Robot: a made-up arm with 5 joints. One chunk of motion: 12 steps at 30 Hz.
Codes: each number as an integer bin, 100 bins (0 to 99) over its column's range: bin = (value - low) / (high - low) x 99, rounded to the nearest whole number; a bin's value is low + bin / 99 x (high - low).
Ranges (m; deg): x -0.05..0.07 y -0.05..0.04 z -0.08..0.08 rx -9..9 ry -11..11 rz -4..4
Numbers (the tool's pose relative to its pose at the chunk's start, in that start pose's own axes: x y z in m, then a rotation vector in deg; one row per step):
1: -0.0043 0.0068 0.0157 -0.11 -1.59 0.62
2: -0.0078 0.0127 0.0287 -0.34 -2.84 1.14
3: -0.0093 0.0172 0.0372 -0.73 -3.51 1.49
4: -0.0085 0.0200 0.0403 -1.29 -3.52 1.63
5: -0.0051 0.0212 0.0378 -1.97 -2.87 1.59
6: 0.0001 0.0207 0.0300 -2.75 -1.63 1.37
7: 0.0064 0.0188 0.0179 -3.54 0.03 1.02
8: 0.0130 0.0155 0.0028 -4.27 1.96 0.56
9: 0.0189 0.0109 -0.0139 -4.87 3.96 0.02
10: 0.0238 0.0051 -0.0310 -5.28 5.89 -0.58
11: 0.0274 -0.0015 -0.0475 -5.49 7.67 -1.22
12: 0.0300 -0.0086 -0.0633 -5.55 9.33 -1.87
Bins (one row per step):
1: 38 62 59 49 42 57
2: 35 69 67 48 37 64
3: 34 74 73 45 34 68
4: 34 77 74 42 34 70
5: 37 78 73 39 37 69
6: 41 78 68 34 42 66
7: 47 76 61 30 50 62
8: 52 72 51 26 58 56
9: 57 67 41 23 67 50
10: 61 61 30 20 76 42
11: 64 53 20 19 84 34
12: 66 46 10 19 91 26

